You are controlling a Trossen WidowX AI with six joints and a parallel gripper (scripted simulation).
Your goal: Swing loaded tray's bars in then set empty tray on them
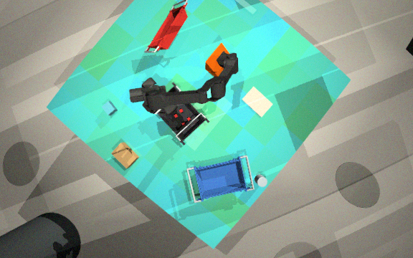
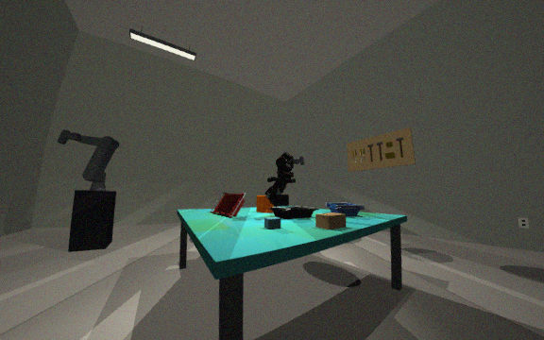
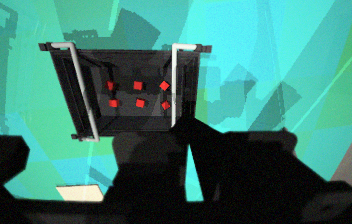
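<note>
Now: the red tray 320 mm behind my gripper tip, 250 mm to the right of it and 90 mm below it. Also, from my gripper tip: cream flat piece: 400 mm to the left, 320 mm behind, 160 mm below; then tan box: 370 mm ahead, 130 mm below, 10 mm to the right; then blue cube: 240 mm to the right, 220 mm ahead, 140 mm below.
</note>
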